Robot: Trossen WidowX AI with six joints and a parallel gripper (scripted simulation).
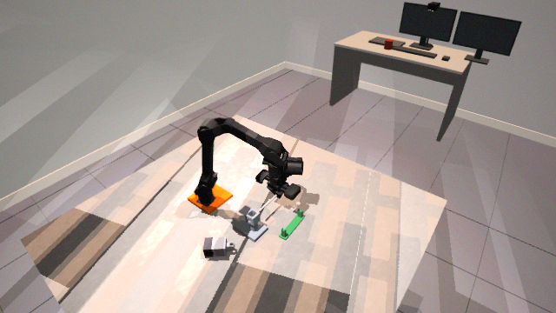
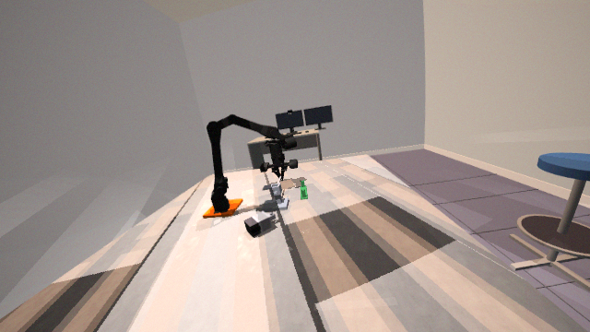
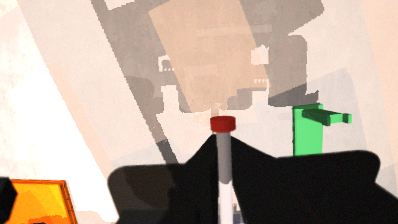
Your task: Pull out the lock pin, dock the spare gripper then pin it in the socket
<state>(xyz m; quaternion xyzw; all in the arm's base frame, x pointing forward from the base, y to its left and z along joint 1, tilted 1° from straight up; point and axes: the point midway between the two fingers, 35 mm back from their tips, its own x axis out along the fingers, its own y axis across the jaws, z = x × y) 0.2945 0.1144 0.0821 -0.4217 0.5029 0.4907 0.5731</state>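
The green rack lies 10 cm ahead of my gripper tip, 7 cm to the right of it and 3 cm below it. The rest, counted from my gripper tip: spare gripper (9 cm behind, 30 cm to the right, 3 cm below); grey mount (4 cm behind, 16 cm to the right, 1 cm below).
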